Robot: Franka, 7 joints.
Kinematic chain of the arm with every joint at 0, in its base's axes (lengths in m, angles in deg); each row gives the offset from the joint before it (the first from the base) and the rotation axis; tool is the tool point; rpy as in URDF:
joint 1: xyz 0 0 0.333 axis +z
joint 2: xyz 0 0 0 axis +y
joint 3: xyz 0 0 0.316 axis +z
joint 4: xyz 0.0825 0 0 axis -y
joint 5: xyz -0.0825 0 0.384 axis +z
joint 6: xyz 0 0 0 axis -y
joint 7: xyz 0.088 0 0 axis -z
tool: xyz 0 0 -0.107 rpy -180 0 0
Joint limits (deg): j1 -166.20..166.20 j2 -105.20..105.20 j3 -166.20..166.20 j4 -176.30..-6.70 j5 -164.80..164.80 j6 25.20..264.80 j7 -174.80..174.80
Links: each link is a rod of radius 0.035 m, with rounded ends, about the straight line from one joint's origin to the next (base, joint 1, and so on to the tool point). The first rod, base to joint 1, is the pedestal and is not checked.
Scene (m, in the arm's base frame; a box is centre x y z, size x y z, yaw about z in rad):
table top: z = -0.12
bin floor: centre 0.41 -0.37 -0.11 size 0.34 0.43 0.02 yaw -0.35
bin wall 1: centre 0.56 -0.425 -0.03 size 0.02 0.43 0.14 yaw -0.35
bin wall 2: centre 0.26 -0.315 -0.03 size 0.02 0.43 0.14 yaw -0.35
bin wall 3: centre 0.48 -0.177 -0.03 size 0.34 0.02 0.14 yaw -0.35
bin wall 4: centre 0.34 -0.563 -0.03 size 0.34 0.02 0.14 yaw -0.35
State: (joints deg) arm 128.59 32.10 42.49 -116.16 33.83 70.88 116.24
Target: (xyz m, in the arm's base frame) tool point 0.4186 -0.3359 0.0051
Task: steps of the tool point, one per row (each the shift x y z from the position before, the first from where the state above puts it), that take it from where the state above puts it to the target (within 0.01 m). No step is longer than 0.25 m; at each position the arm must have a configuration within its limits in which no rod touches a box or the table.
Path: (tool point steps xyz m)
1: -0.0066 -0.1344 0.1106
2: 0.0610 -0.1504 0.0828
3: 0.1226 -0.1399 0.0375
4: 0.1662 -0.1032 -0.0172
5: 0.1824 -0.0467 -0.0715
6: 0.1685 0.0187 -0.1157
7: 0.1273 0.0815 -0.1417
8: 0.0684 0.1307 -0.1457

